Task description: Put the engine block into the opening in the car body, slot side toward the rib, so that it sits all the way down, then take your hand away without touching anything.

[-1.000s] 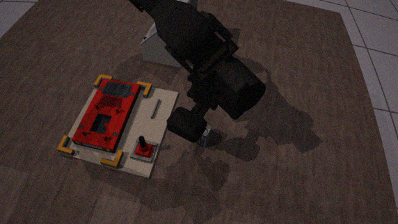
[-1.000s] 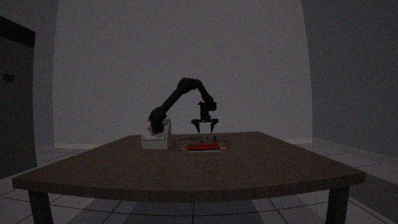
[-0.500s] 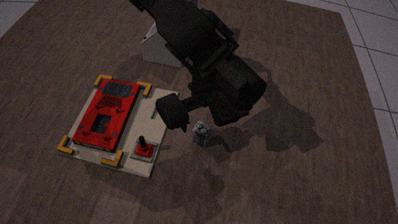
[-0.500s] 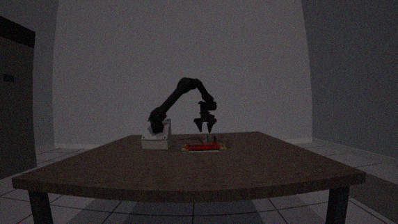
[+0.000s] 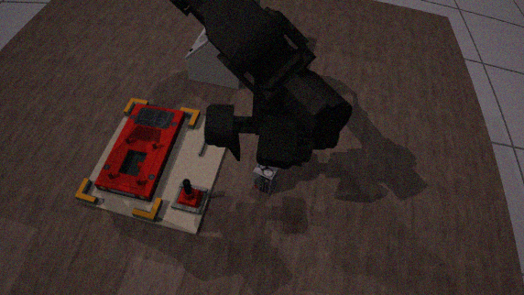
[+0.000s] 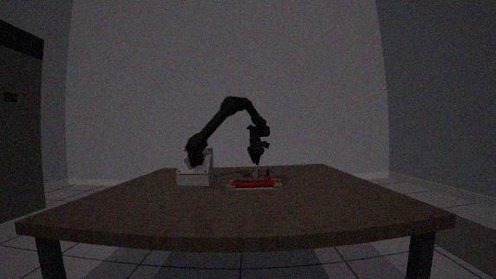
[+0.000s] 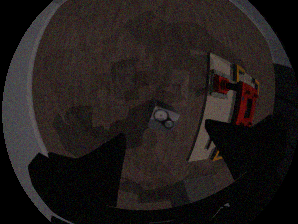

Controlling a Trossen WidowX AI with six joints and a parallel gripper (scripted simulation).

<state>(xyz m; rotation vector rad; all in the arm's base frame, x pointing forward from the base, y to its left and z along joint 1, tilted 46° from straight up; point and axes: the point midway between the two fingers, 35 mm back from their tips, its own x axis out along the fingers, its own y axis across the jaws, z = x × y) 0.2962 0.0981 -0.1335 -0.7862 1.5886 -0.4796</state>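
Right now the grey engine block is 5 cm below my gripper tip. The rest, counted from my gripper tip: black upright peg (12 cm to the right, 6 cm ahead, 4 cm below).
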